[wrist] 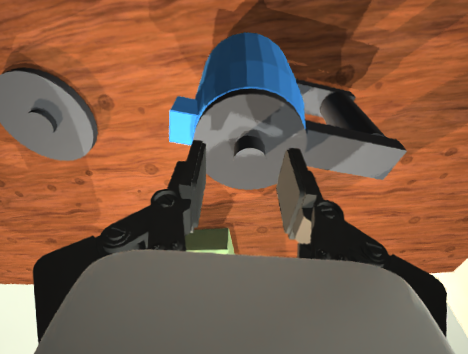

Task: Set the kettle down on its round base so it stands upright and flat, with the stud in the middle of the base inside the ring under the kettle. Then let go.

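Note:
The kettle has a blue body (pixel 250 60), a grey round lid (pixel 220 155) with a small knob (pixel 249 150), a light blue spout on the left and a grey and black handle (pixel 345 147) on the right. Its lid faces the camera, and its underside and ring are hidden. The round base (pixel 72 127), a grey disc with a stud (pixel 45 117) in its middle, lies on the table at the left, apart from the kettle. My gripper (pixel 243 164) is partly open with nothing held. Its fingertips overlap the two sides of the lid in view, with the knob between them.
A green block (pixel 210 240) shows near the bottom, partly hidden by the gripper body. The wood-grained table top (pixel 125 200) ends near the bottom of the view, with a pale surface beyond its edge. Shadows lie behind the kettle.

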